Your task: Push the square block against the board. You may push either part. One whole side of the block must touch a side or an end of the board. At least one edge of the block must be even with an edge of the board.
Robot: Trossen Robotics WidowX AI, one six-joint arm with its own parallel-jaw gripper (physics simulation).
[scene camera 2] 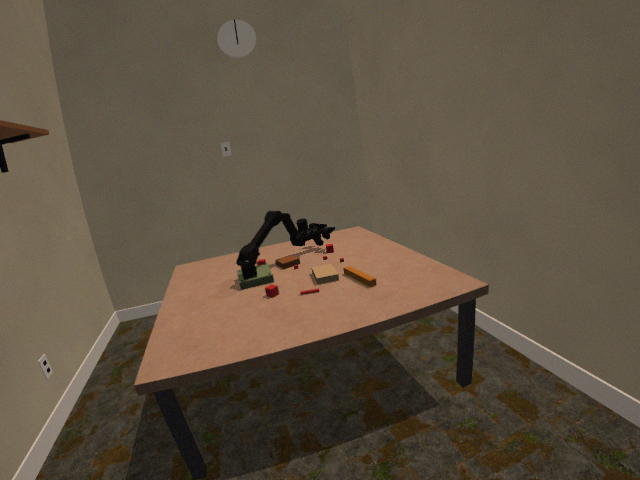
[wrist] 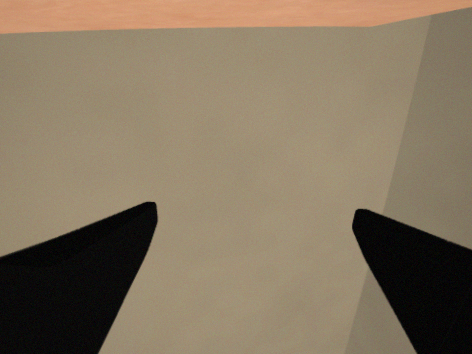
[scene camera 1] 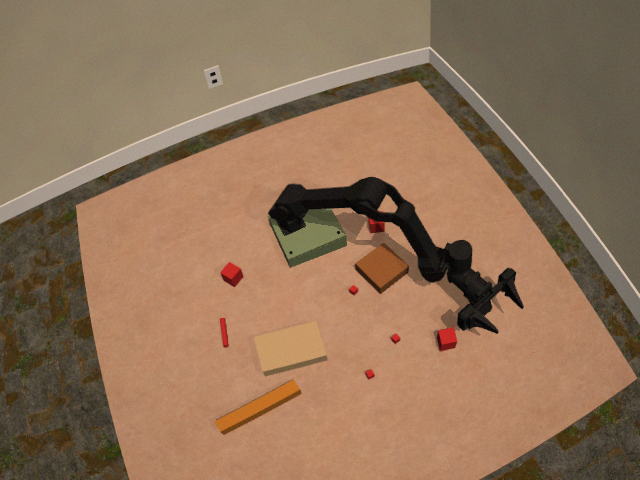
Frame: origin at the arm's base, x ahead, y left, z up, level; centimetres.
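Where they show: gripper, fingertip midpoint: (scene camera 2: 330, 226) (wrist: 255, 215) (scene camera 1: 511, 320); arm's base, link origin: (scene camera 2: 249, 276) (scene camera 1: 290, 222).
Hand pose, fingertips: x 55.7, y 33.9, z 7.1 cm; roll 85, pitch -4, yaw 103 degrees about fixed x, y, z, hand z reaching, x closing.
Observation:
Things, the pixels of their top centre, and the offset from my fingertips.
- brown square block, top centre: (scene camera 1: 382, 264) (scene camera 2: 287, 259) dx -33.2, dy -18.0, dz -8.1 cm
- tan rectangular board, top centre: (scene camera 1: 289, 346) (scene camera 2: 324, 270) dx -22.3, dy -48.1, dz -8.1 cm
- orange bar, top centre: (scene camera 1: 256, 406) (scene camera 2: 358, 272) dx -10.7, dy -61.3, dz -8.1 cm
- red stick, top centre: (scene camera 1: 223, 331) (scene camera 2: 309, 290) dx -34.0, dy -61.8, dz -9.8 cm
The brown square block (scene camera 1: 381, 266) (scene camera 2: 287, 260) lies flat on the table, near the arm's base. The tan rectangular board (scene camera 1: 290, 347) (scene camera 2: 324, 272) lies flat, apart from the block, to its lower left in the first scene view. Their sides are turned at different angles. My gripper (scene camera 1: 509, 319) (scene camera 2: 331, 232) (wrist: 255, 215) is open and empty. It is raised above the table, beyond the block on the side away from the board, near a red cube. Block and board do not show in the wrist view.
An orange bar (scene camera 1: 258, 406) (scene camera 2: 359, 275) lies near the board. A red stick (scene camera 1: 224, 332) (scene camera 2: 309, 291), red cubes (scene camera 1: 231, 273) (scene camera 1: 446, 338) (scene camera 1: 376, 225) and small red cubes (scene camera 1: 353, 289) (scene camera 1: 395, 338) (scene camera 1: 370, 373) lie around. The arm stands on a green base (scene camera 1: 315, 240).

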